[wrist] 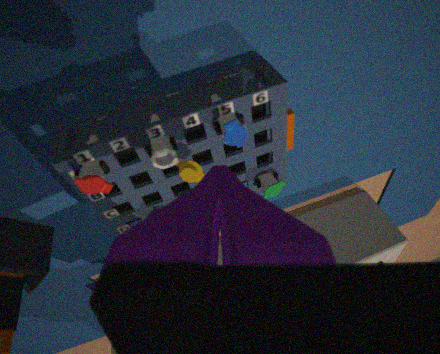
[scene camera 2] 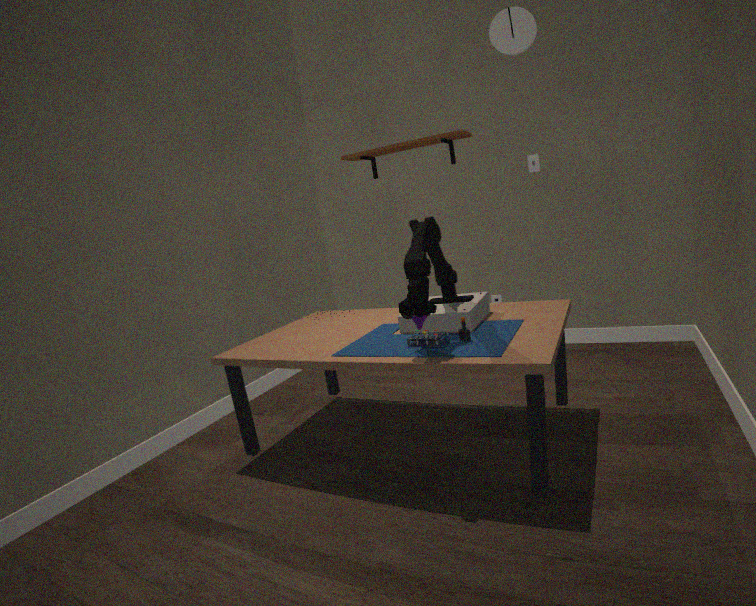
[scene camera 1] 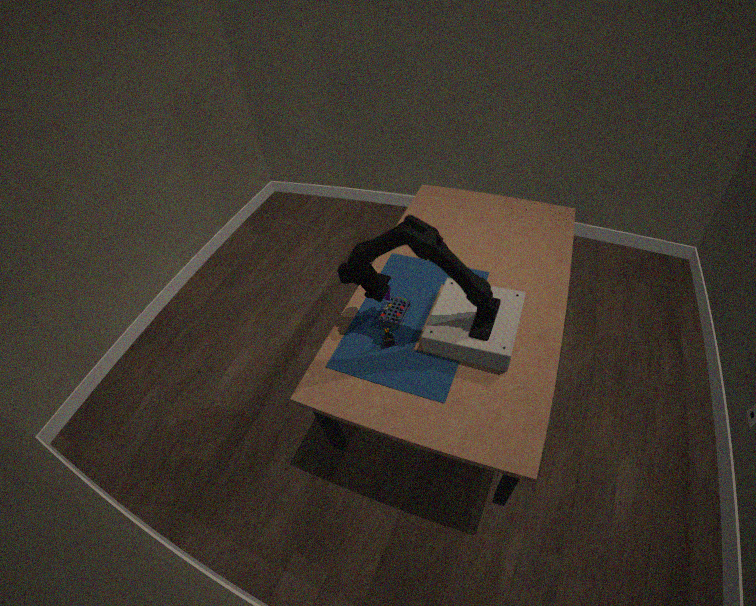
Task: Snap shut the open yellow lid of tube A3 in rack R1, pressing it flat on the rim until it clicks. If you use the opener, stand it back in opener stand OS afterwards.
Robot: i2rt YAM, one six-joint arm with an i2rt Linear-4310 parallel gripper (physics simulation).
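Pixels of known places: gripper, fingertip midpoint: (wrist: pixel 219 176) (scene camera 2: pixel 419 329) (scene camera 1: pixel 388 299); arm's base at its link origin: (scene camera 2: pixel 450 300) (scene camera 1: pixel 485 318).
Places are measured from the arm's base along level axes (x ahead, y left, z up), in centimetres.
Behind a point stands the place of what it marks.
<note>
Rack R1 (scene camera 1: pixel 394 310) {x 34.7, y 2.7, z -5.2 cm} (scene camera 2: pixel 429 340) {x 38.1, y 4.4, z -6.2 cm} (wrist: pixel 279 120) {x 37.1, y -3.6, z -5.2 cm} stands on the blue mat. In the wrist view, tube A3 (wrist: pixel 162 147) {x 38.4, y 3.2, z -4.4 cm} sits upright in the row nearest the number labels, with a pale ring at its mouth. Its yellow lid (wrist: pixel 191 171) {x 37.2, y 2.1, z -3.3 cm} stands open beside the rim, toward the fingertips. My gripper (scene camera 1: pixel 386 294) {x 37.8, y 1.0, z -1.9 cm} (scene camera 2: pixel 419 323) {x 37.8, y 1.0, z -1.9 cm} (wrist: pixel 219 176) {x 37.8, y 1.0, z -1.9 cm} is shut and empty, its purple fingertips above the rack and close to the yellow lid in the wrist view. Whether they touch cannot be told. Opener stand OS (scene camera 1: pixel 387 339) (scene camera 2: pixel 464 332) {x 33.6, y 16.7, z -4.7 cm} (wrist: pixel 25 250) {x 32.3, y 14.6, z -5.8 cm} stands beside the rack, dark with orange parts.
Red (wrist: pixel 94 184) {x 37.8, y 7.0, z -4.0 cm}, blue (wrist: pixel 234 133) {x 38.2, y -0.5, z -4.0 cm} and green (wrist: pixel 274 189) {x 32.4, y -2.8, z -4.0 cm} lids show on other tubes in the rack. An orange piece (wrist: pixel 290 129) {x 35.6, y -4.7, z -5.8 cm} is at the rack's side. The pale robot base (scene camera 1: pixel 463 356) {x 3.7, y 14.3, z -5.8 cm} (scene camera 2: pixel 482 306) {x -0.2, y 14.2, z -3.2 cm} (wrist: pixel 350 225) {x 19.8, y -12.5, z -5.1 cm} stands beside the blue mat (scene camera 1: pixel 403 375) {x 21.3, y 27.1, z -8.2 cm} (scene camera 2: pixel 372 344) {x 36.9, y -20.8, z -8.2 cm}.
</note>
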